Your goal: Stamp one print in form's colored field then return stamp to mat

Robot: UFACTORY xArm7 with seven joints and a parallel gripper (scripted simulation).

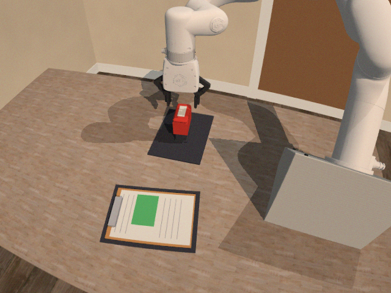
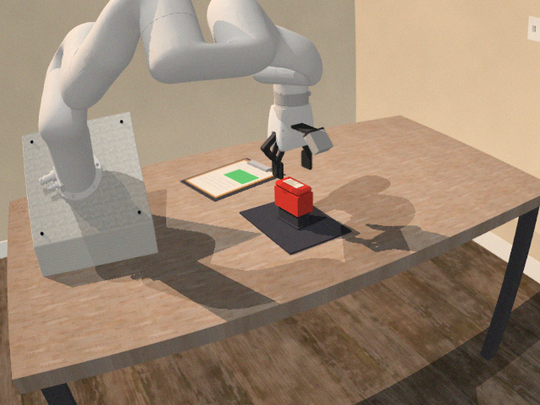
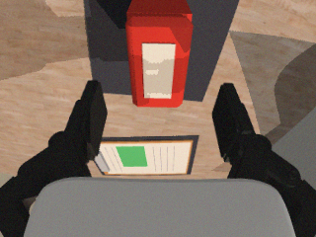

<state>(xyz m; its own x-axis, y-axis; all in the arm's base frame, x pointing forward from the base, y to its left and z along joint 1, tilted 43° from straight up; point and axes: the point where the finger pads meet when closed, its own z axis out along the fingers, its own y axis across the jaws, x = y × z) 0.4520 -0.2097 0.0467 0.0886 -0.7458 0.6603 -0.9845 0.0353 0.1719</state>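
The red stamp lies 9 cm below my hand. The rest, counted from my hand: form (2 cm ahead, 32 cm to the left, 14 cm below); mat (14 cm below).
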